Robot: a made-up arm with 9 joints.
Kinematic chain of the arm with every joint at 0, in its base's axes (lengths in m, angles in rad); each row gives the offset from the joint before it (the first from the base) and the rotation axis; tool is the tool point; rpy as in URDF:
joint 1: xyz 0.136 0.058 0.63 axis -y
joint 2: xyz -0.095 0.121 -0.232 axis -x
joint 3: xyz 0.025 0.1 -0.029 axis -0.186 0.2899 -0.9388
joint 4: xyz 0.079 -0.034 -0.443 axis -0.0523 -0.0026 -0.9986
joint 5: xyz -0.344 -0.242 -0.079 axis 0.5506 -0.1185 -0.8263
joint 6: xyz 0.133 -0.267 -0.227 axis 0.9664 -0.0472 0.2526
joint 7: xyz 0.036 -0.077 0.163 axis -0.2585 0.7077 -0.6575
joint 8: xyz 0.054 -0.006 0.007 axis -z
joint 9: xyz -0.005 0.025 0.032 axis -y
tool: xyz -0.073 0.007 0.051 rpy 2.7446 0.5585 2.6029
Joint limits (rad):
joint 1: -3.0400..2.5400
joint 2: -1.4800..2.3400
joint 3: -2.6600..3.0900
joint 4: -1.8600..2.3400
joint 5: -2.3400..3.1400
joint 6: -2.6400..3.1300
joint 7: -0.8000..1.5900
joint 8: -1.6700..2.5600
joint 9: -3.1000..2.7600
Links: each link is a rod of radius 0.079 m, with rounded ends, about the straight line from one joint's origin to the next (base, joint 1, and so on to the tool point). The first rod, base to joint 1, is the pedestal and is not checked.
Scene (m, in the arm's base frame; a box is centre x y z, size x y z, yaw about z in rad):
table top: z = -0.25
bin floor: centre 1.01 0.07 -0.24 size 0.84 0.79 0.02 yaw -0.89
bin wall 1: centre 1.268 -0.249 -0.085 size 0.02 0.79 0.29 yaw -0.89
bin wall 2: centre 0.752 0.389 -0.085 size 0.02 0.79 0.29 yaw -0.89
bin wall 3: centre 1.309 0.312 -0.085 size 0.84 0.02 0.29 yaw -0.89
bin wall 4: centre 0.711 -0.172 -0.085 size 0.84 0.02 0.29 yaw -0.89
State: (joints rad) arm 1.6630 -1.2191 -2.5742 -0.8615 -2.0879 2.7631 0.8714 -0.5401 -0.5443
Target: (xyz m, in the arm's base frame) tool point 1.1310 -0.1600 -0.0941
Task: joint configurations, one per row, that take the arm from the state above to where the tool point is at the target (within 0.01 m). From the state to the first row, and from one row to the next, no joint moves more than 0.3 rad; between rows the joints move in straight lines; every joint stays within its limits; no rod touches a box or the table.
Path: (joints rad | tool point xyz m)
1: 1.6982 -0.9547 -2.5865 -1.0041 -2.1239 2.6813 0.9537 -0.3339 -0.2912 | 0.2044 1.1076 0.2085
2: 1.7334 -0.6904 -2.5987 -1.1468 -2.1599 2.5994 1.0361 -0.1277 -0.0381 | 0.5042 1.0941 0.2595
3: 1.7685 -0.4260 -2.6110 -1.2894 -2.1959 2.5176 1.1184 0.0785 0.2150 | 0.7643 1.0031 0.3460
4: 1.8037 -0.1617 -2.6232 -1.4321 -2.2320 2.4358 1.2007 0.2847 0.4681 | 0.9625 0.8632 0.4482
5: 1.8389 0.1027 -2.6355 -1.5747 -2.2680 2.3539 1.2831 0.4909 0.7212 | 1.1021 0.6996 0.5432
6: 1.8741 0.3670 -2.6477 -1.7174 -2.3040 2.2721 1.3654 0.6970 0.9743 | 1.1988 0.5198 0.6148
7: 1.9092 0.6314 -2.6600 -1.8600 -2.3400 2.1903 1.4477 0.9032 1.2274 | 1.2588 0.3151 0.6572
8: 1.8201 0.7033 -2.6600 -1.7559 -2.3400 2.2574 1.3614 0.6934 0.9613 | 1.2668 0.2412 0.5815
9: 1.7310 0.7752 -2.6600 -1.6517 -2.3400 2.3246 1.2750 0.4835 0.6952 | 1.2701 0.1553 0.4844
10: 1.6419 0.8471 -2.6600 -1.5476 -2.3400 2.3917 1.1886 0.2737 0.4292 | 1.2645 0.0715 0.3667
11: 1.5528 0.9190 -2.6600 -1.4434 -2.3400 2.4589 1.1023 0.0638 0.1631 | 1.2480 -0.0006 0.2382
12: 1.4637 0.9909 -2.6600 -1.3393 -2.3400 2.5260 1.0159 -0.1460 -0.1030 | 1.2205 -0.0594 0.1121
13: 1.3746 1.0629 -2.6600 -1.2351 -2.3400 2.5932 0.9296 -0.3559 -0.3691 | 1.1820 -0.1102 -0.0004
14: 1.2855 1.1348 -2.6600 -1.1310 -2.3400 2.6604 0.8432 -0.5657 -0.6352 | 1.1310 -0.1600 -0.0941

